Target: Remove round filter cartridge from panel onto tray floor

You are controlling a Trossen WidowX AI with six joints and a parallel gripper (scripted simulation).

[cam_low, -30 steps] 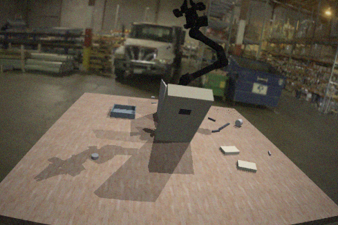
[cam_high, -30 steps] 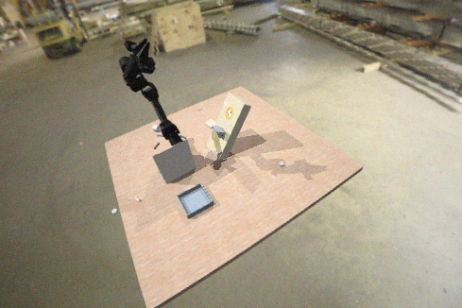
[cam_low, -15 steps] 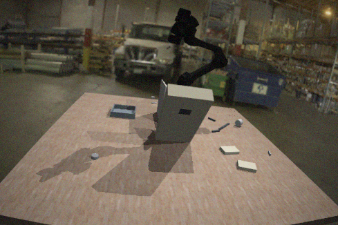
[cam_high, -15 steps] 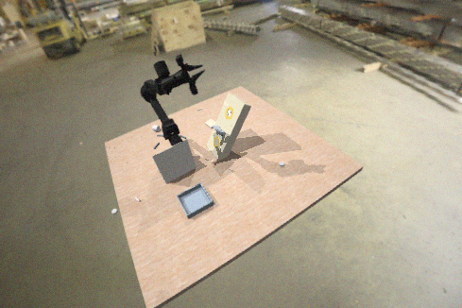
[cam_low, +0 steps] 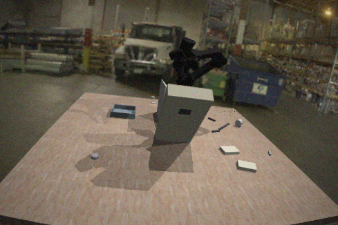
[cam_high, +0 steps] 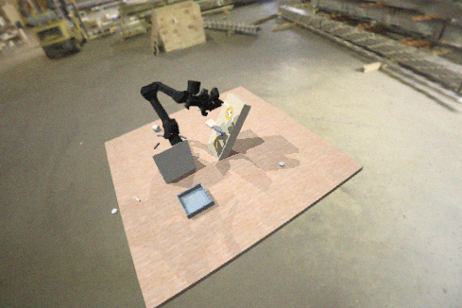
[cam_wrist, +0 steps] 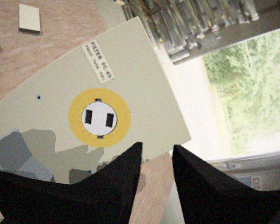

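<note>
My gripper tip is 6 cm short of the round filter cartridge, 2 cm to the right of it and 10 cm above it. Round my gripper tip: beige service panel 1 cm ahead, 2 cm to the left, 18 cm below; blue-grey tray 38 cm behind, 26 cm to the right, 32 cm below.
</note>
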